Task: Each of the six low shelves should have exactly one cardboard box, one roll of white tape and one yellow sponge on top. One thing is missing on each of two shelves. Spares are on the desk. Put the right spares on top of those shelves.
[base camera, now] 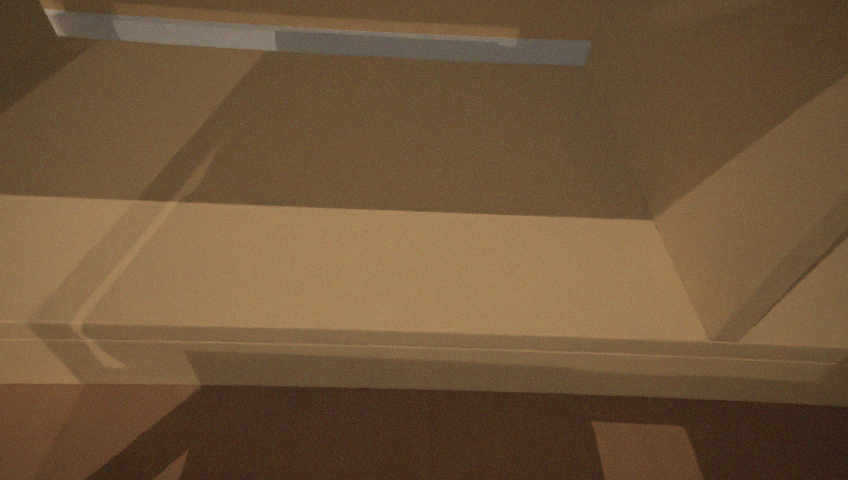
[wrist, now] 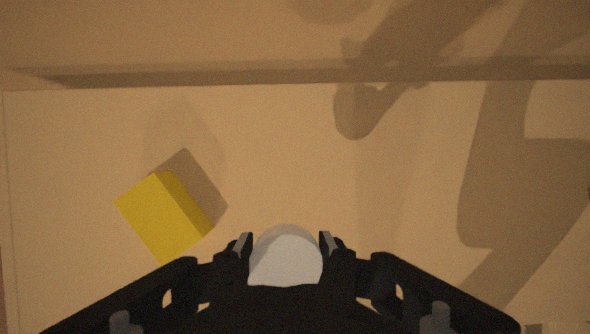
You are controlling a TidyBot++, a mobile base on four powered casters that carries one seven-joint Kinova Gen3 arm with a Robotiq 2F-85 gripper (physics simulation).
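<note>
My gripper [wrist: 286,245] is shut on a white tape roll [wrist: 285,264], seen at the bottom middle of the wrist view, with a finger on each side. It holds the roll above the top of a low tan shelf [wrist: 280,150]; the gap to the top is hard to judge. A yellow sponge [wrist: 159,217] lies turned at an angle on that top, to the left of the gripper and apart from the roll. A cardboard box cannot be made out in the wrist view. The gripper does not show in the base view.
The base view shows a close tan shelf front with its lower board [base camera: 386,273], a side panel [base camera: 702,267] at the right, a pale grey strip [base camera: 416,47] at the top and reddish-brown floor [base camera: 386,440] below. A raised tan edge [wrist: 225,72] runs along the far side in the wrist view. Arm shadows fall at the right.
</note>
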